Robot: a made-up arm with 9 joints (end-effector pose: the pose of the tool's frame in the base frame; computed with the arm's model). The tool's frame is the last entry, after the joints.
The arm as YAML. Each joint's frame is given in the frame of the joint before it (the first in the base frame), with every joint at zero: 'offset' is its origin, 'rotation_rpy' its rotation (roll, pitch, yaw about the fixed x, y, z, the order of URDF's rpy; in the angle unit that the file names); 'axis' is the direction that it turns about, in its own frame. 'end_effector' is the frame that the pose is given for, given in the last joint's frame.
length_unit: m
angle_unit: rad
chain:
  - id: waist
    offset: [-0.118, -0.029, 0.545]
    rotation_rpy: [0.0, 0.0, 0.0]
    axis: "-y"
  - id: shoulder
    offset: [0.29, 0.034, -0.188]
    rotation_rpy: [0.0, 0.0, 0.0]
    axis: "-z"
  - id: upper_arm
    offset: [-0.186, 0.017, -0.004]
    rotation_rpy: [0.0, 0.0, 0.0]
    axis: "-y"
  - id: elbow
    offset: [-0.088, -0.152, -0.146]
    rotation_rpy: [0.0, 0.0, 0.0]
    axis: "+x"
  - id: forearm
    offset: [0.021, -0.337, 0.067]
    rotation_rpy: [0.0, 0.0, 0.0]
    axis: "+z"
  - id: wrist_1
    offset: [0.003, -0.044, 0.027]
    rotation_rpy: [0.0, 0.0, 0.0]
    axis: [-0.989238, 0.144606, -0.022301]
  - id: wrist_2
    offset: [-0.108, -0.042, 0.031]
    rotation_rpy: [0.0, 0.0, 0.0]
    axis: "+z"
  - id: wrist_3
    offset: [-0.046, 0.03, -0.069]
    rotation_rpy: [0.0, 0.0, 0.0]
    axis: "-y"
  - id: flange
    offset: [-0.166, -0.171, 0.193]
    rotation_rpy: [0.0, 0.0, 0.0]
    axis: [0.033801, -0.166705, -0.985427]
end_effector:
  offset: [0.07, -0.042, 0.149]
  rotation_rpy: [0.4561, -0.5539, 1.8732]
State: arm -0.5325 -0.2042 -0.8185 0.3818 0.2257 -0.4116 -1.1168 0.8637 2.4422
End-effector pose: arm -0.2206 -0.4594 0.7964 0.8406 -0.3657 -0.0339 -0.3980
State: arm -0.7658 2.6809 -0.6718 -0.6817 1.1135 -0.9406 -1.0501 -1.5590 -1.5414
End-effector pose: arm -0.2647 0.5050 0.3223 0.1007 0.1143 -0.9745 0.1650
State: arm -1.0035 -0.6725 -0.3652 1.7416 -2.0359 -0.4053 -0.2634 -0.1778 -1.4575
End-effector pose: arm -0.2989 -0.6144 0.1567 0.4446 0.8375 -0.1128 -0.2968
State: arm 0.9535 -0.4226 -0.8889 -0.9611 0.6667 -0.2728 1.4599 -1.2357 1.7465
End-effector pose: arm 0.0608 0.0809 0.8325 0.2370 -0.3488 0.6860 0.5929
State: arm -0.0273 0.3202 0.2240 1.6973 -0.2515 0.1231 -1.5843 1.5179 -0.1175
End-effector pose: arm -0.2563 0.0534 0.1770 0.9255 0.2782 -0.2311 0.1128
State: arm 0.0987 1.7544 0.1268 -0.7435 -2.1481 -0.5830 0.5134 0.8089 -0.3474
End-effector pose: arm 0.2641 0.3830 0.1050 0.7339 -0.4332 0.3973 -0.3406
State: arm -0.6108 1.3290 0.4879 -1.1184 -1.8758 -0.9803 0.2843 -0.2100 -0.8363
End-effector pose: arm -0.2580 0.4904 0.1760 0.7491 -0.3365 0.4911 0.2905
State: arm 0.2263 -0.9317 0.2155 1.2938 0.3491 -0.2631 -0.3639 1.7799 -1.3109
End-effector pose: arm 0.1865 -0.5196 -0.3114 0.0296 0.1455 0.5354 -0.8314
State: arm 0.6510 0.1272 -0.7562 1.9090 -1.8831 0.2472 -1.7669 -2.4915 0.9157
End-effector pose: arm -0.2414 -0.1060 0.4743 0.5082 -0.0909 0.0181 0.8563
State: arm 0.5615 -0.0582 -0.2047 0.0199 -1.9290 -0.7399 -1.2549 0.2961 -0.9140
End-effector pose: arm -0.0526 -0.1715 0.6001 0.7388 0.0880 -0.6681 -0.0092
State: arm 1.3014 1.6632 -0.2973 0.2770 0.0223 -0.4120 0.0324 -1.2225 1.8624
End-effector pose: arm -0.0461 0.2754 -0.0721 0.3814 0.7838 -0.4793 -0.1021
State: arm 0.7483 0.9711 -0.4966 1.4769 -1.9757 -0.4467 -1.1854 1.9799 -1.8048
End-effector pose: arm 0.4409 0.0719 0.1667 0.1881 0.9577 -0.0905 0.1980
